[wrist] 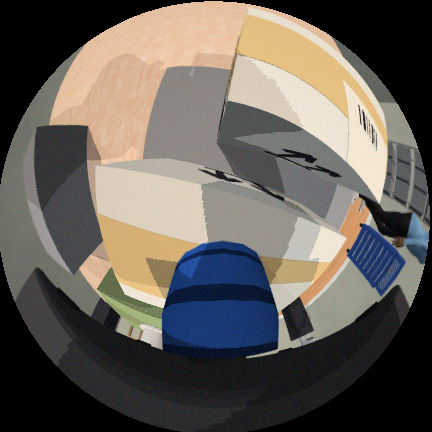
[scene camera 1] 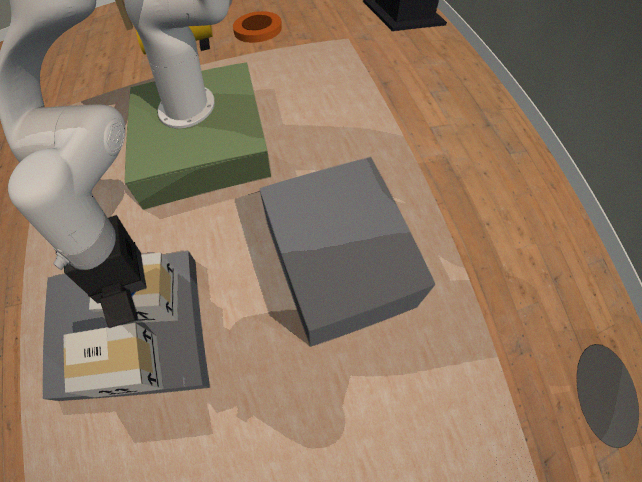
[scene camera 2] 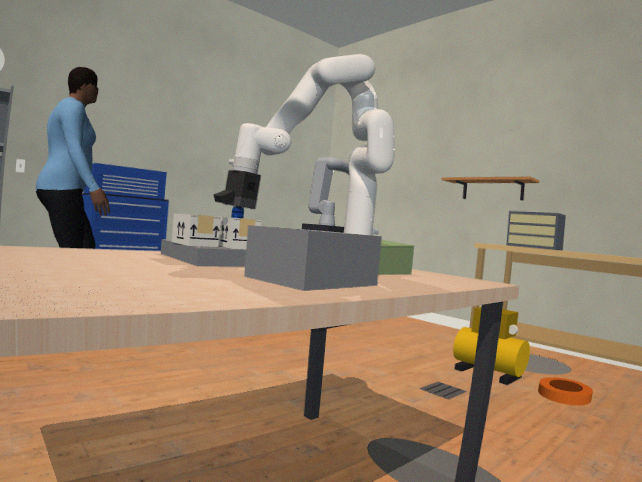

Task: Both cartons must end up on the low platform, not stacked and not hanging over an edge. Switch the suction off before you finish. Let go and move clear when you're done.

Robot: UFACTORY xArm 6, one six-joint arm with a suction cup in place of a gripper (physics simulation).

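Seen in the pictures: hand at its tool point: (wrist: 222, 253); arm's base at its link origin: (wrist: 158, 331) (scene camera 1: 186, 107).
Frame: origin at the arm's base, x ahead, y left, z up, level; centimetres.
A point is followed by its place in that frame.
A white carton with tan tape (scene camera 1: 121, 357) @(x 48.7, y -19.4, z 3.5 cm) (scene camera 2: 199, 230) @(x 50.5, y -16.8, z -0.8 cm) (wrist: 295, 55) stands upright on the low grey platform (scene camera 1: 186, 363) @(x 50.3, y -12.0, z -5.2 cm) (scene camera 2: 207, 256) @(x 51.7, y -9.9, z -7.4 cm) (wrist: 175, 110) @(x 47.7, y -12.0, z -5.2 cm), near its front edge in scene camera 1. The second carton (scene camera 1: 156, 282) @(x 39.1, y -11.0, z 3.5 cm) (scene camera 2: 239, 236) @(x 40.7, y -10.9, z -1.7 cm) (wrist: 150, 190) is beside it, over the platform's back part, upright and not stacked. A narrow gap separates them. My blue suction cup (scene camera 1: 133, 293) (scene camera 2: 237, 212) (wrist: 220, 300) is on this second carton's top and holds it. Its underside is at or very near the platform's surface; the exact contact is hidden.
A taller grey block (scene camera 1: 342, 223) @(x 39.2, y 19.1, z 1.9 cm) (scene camera 2: 311, 259) @(x 52.2, y 28.4, z -3.7 cm) (wrist: 60, 170) @(x 45.2, y 8.6, z -3.5 cm) stands on the table to the right of the platform in scene camera 1. The arm's green base block (scene camera 1: 228, 140) @(x 13.0, y 6.6, z -0.8 cm) (scene camera 2: 396, 259) @(x -1.5, y 15.2, z -5.2 cm) is behind. A person in blue (scene camera 2: 67, 140) stands beyond the table.
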